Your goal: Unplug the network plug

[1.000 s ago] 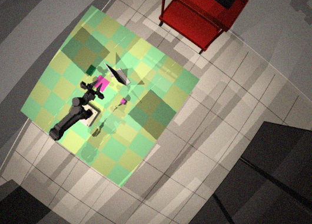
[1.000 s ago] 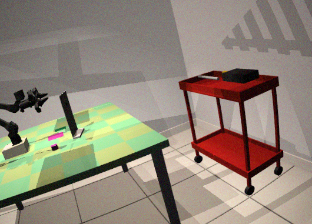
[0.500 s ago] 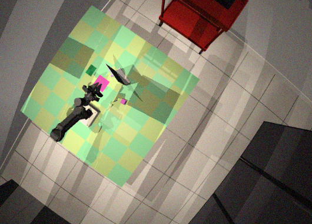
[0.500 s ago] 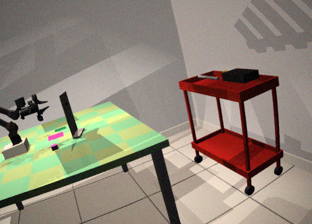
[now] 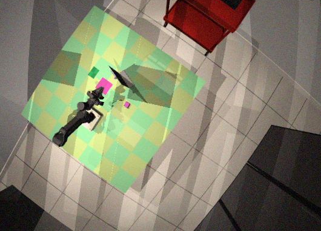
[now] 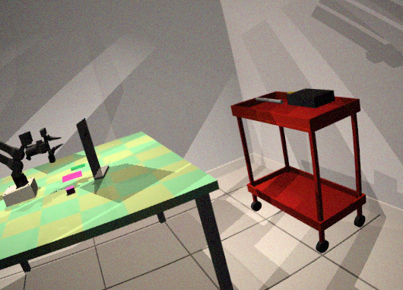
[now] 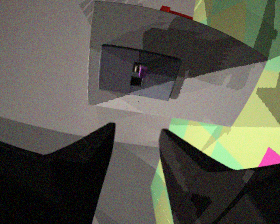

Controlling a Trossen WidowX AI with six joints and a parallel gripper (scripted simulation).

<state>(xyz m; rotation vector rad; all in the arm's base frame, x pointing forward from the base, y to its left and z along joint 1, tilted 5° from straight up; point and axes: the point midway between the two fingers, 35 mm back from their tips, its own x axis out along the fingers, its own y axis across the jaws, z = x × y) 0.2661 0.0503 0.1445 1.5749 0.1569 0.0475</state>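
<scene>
Right now the network plug is 12 cm ahead of my gripper tip and 2 cm to the right of it. Round my gripper tip: upright panel 14 cm ahead, 1 cm to the right, 9 cm below; magenta square 4 cm behind, 8 cm to the left, 23 cm below.
</scene>
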